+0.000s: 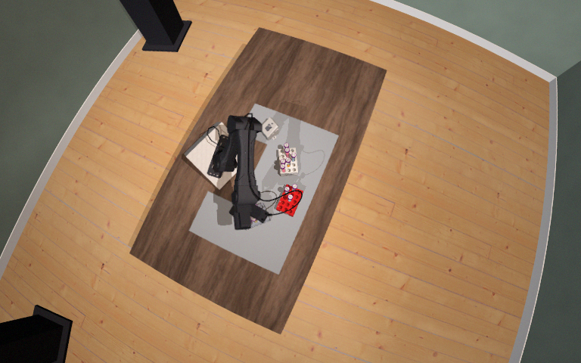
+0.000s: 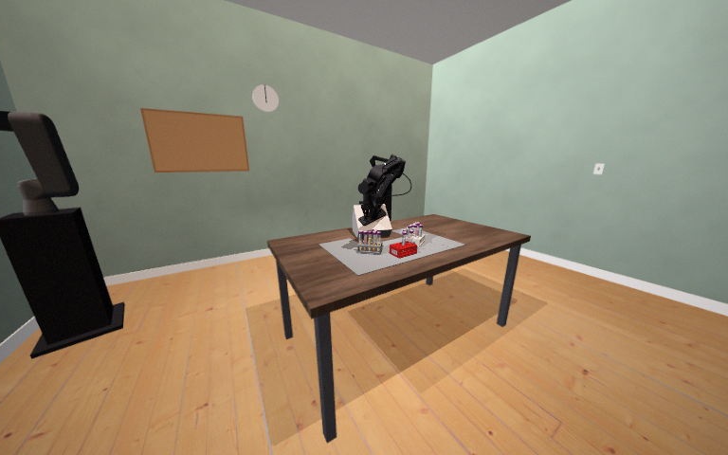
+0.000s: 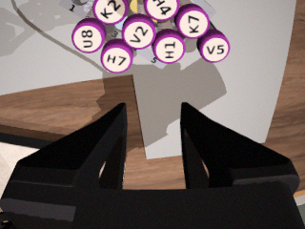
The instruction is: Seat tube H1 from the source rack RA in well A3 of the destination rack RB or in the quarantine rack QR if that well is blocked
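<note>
The tube H1 is 20 mm to the right of my hand and 120 mm below it. Round my hand: red rack QR (170 mm ahead, 100 mm to the left, 160 mm below); grey rack RA (20 mm ahead, 160 mm below); white rack RB (130 mm ahead, 290 mm to the left, 160 mm below).
</note>
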